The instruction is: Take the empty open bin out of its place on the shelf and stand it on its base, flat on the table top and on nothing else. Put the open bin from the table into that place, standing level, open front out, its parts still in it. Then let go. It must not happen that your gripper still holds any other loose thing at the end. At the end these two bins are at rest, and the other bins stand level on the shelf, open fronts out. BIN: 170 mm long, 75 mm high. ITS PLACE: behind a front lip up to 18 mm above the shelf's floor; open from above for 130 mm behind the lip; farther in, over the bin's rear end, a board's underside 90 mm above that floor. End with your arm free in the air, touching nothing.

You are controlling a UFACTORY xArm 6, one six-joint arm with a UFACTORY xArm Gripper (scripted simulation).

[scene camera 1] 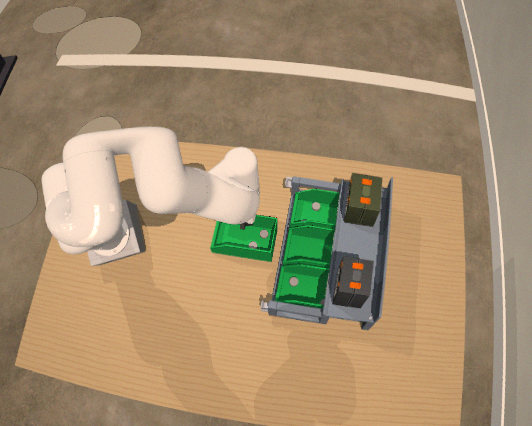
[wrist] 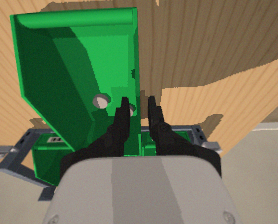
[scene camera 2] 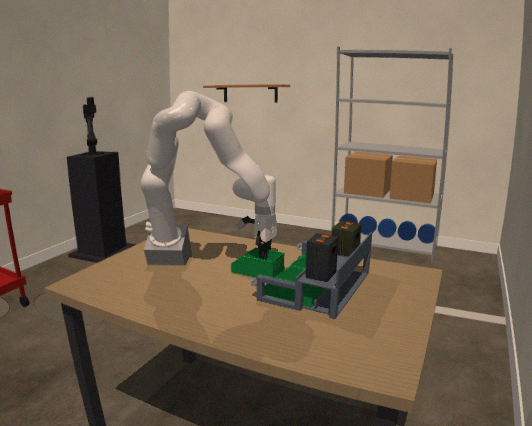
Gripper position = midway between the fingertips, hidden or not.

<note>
I see my gripper (scene camera 2: 264, 256), a green open bin (scene camera 1: 228, 239) and a green open bin (scene camera 1: 308, 244).
My gripper shows as well in the wrist view (wrist: 138, 105).
</note>
